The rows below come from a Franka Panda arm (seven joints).
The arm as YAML. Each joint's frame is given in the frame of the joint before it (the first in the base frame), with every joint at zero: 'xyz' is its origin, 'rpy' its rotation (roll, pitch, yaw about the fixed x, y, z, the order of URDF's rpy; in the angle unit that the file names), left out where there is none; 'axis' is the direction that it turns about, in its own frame. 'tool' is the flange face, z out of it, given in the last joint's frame.
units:
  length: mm
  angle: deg
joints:
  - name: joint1
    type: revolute
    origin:
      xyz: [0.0, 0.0, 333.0]
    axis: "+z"
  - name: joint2
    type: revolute
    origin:
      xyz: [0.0, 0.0, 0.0]
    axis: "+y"
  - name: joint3
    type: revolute
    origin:
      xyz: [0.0, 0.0, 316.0]
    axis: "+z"
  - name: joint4
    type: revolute
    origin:
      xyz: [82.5, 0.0, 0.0]
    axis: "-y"
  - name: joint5
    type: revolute
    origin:
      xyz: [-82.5, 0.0, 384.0]
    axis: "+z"
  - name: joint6
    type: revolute
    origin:
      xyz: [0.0, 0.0, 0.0]
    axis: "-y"
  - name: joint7
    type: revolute
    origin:
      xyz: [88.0, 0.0, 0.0]
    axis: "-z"
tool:
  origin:
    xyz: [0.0, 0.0, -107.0]
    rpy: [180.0, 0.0, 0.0]
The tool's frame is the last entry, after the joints.
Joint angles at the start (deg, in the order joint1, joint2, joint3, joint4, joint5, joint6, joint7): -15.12 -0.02 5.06 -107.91 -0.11 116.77 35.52
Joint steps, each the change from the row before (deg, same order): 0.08 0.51 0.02 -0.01 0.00 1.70 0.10; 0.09 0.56 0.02 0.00 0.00 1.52 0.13; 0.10 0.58 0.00 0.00 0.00 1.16 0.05; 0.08 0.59 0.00 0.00 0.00 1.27 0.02; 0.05 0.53 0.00 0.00 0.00 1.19 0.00; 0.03 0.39 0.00 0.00 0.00 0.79 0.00; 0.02 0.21 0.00 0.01 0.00 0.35 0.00; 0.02 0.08 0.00 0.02 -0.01 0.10 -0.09; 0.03 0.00 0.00 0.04 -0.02 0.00 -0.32
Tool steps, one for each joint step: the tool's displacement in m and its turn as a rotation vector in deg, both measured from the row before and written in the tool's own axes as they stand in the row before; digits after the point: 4 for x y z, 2 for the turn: 0.0027 -0.0030 0.0028 0.74 0.93 0.01; 0.0023 -0.0029 0.0035 0.62 0.74 0.03; 0.0018 -0.0023 0.0044 0.40 0.43 -0.04; 0.0020 -0.0022 0.0043 0.45 0.51 -0.05; 0.0019 -0.0018 0.0038 0.43 0.50 -0.04; 0.0012 -0.0011 0.0030 0.27 0.30 -0.02; 0.0005 -0.0006 0.0016 0.11 0.11 -0.01; 0.0001 -0.0003 0.0006 0.03 0.03 -0.11; 0.0000 -0.0003 -0.0003 0.02 0.04 -0.36
